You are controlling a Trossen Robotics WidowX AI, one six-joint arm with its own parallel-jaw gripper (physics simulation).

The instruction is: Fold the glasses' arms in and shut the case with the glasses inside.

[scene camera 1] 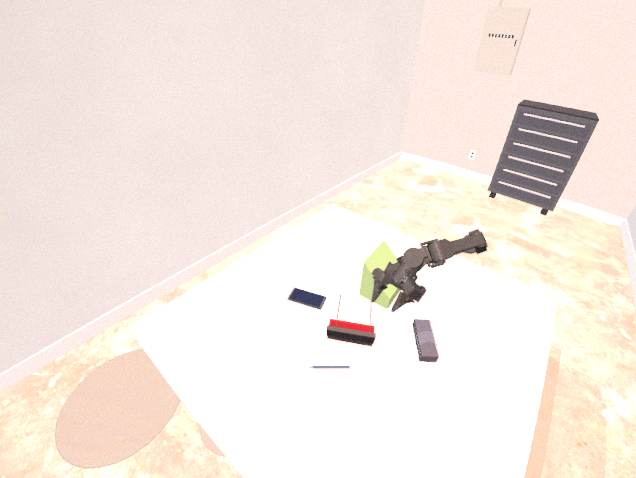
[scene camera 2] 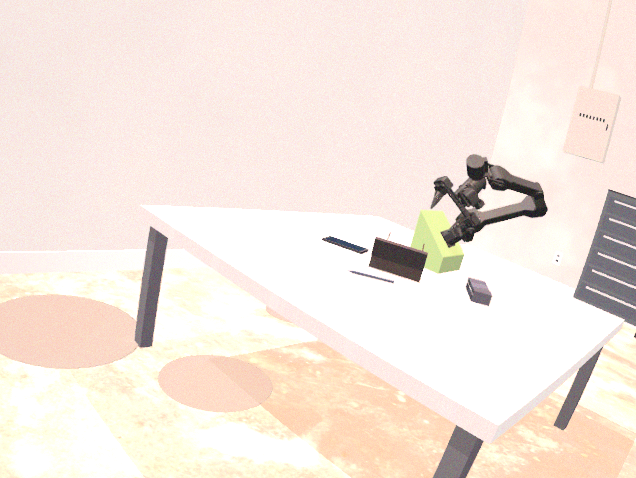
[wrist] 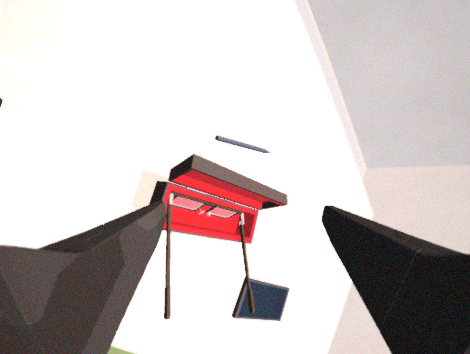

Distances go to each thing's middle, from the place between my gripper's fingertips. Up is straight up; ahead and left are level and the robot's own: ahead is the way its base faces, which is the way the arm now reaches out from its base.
The glasses case [scene camera 2: 391, 257] lies 15 cm below my hand, 8 cm to the right of it and 3 cm ahead of it. The rest, counted from my hand: grey box [scene camera 1: 427, 351] 18 cm below, 16 cm to the left, 9 cm behind; glasses [wrist: 175, 199] 15 cm below, 10 cm to the right, 2 cm behind; dark blue flat card [wrist: 269, 299] 32 cm to the right, 20 cm below, 6 cm behind.
